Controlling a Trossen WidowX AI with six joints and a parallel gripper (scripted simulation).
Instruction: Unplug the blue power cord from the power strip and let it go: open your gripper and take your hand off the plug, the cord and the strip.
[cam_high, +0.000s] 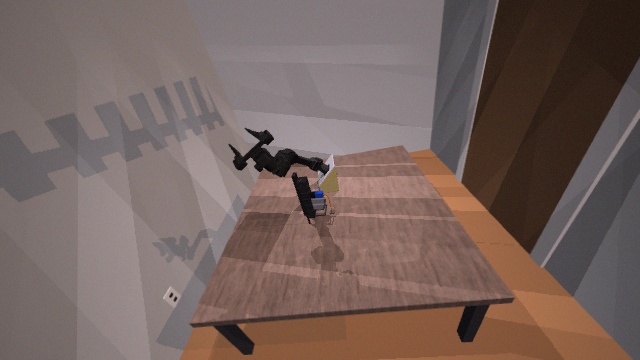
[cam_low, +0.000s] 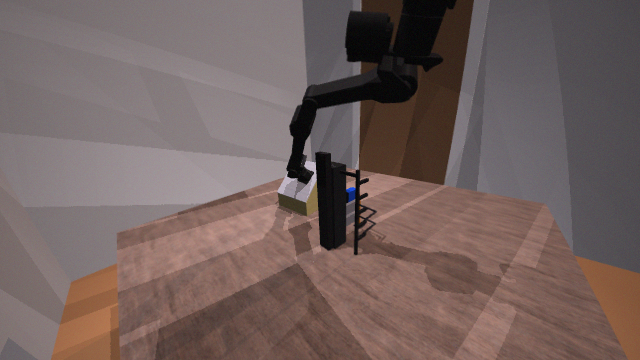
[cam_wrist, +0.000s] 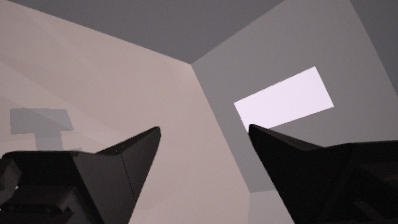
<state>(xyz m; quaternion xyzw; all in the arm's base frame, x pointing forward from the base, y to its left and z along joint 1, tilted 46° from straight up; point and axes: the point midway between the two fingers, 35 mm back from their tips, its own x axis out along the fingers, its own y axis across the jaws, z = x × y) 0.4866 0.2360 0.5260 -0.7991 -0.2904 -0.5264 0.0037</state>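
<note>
Right now the blue plug is 510 mm below my gripper tip, 270 mm behind it and 160 mm to the left of it.
</note>
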